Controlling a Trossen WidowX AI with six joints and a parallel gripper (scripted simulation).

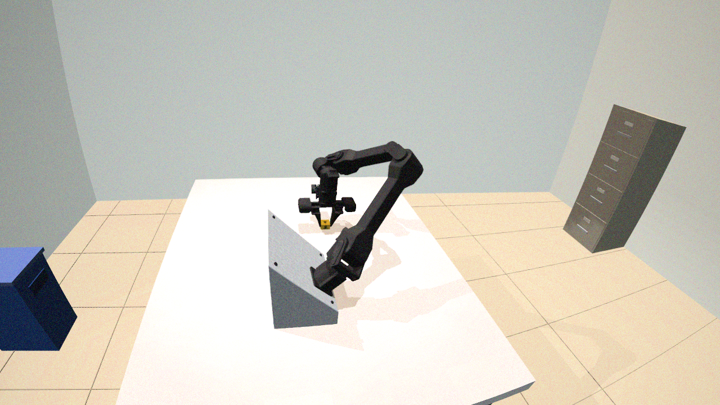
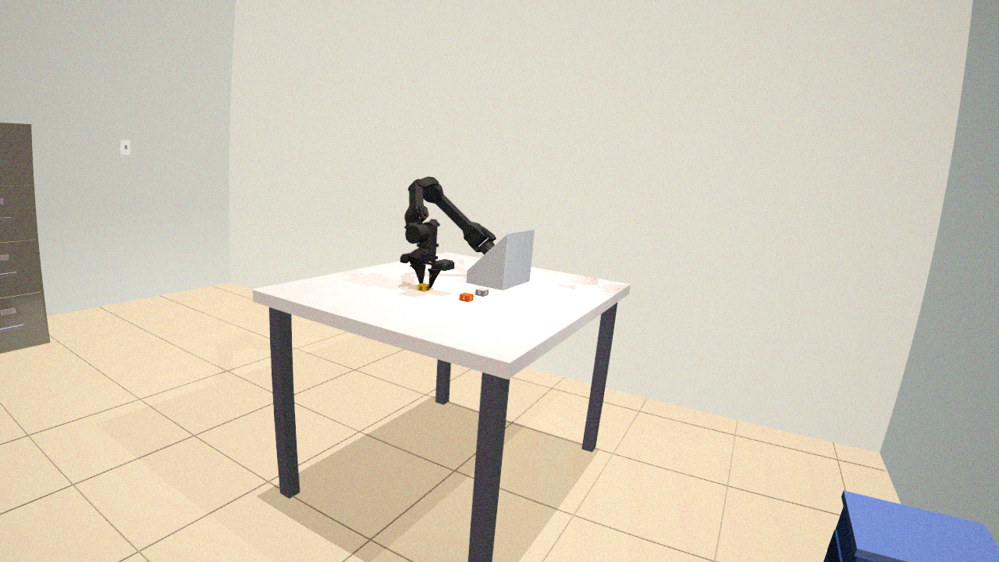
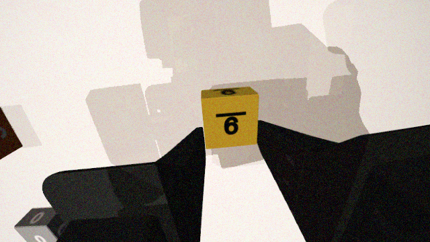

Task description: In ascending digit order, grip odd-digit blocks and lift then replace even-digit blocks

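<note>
My gripper tip is now 10 mm short of the yellow block. From my gripper tip the other things lie so: orange block (20 mm ahead, 170 mm to the left); grey block (70 mm behind, 170 mm to the left).
</note>
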